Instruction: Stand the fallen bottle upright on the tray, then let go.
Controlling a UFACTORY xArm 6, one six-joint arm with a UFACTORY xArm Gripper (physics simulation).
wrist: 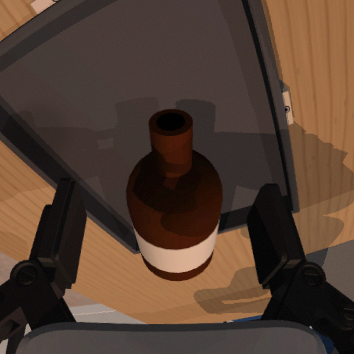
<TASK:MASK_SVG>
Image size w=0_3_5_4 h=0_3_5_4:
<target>my gripper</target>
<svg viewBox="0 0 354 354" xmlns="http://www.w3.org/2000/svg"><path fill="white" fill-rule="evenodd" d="M0 285L0 342L12 336L27 323L31 329L21 338L15 354L327 354L319 335L309 325L323 336L329 337L339 354L354 354L354 302L325 281L325 273L318 264L306 261L291 211L285 207L277 183L265 183L260 187L246 217L259 284L262 284L262 289L270 289L270 294L272 295L259 320L172 324L76 322L62 297L65 288L71 289L71 283L75 283L86 223L84 204L77 181L73 181L73 178L59 178L52 203L45 204L42 209L28 259L16 263L10 271L9 279Z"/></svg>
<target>brown bottle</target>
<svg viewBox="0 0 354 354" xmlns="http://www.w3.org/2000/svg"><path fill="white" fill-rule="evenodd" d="M170 108L157 111L150 116L148 127L151 151L144 155L131 170L126 184L125 197L134 234L146 267L160 278L170 281L182 281L200 274L208 266L212 258L222 204L222 184L213 164L204 155L192 149L191 116L183 110Z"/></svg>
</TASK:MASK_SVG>
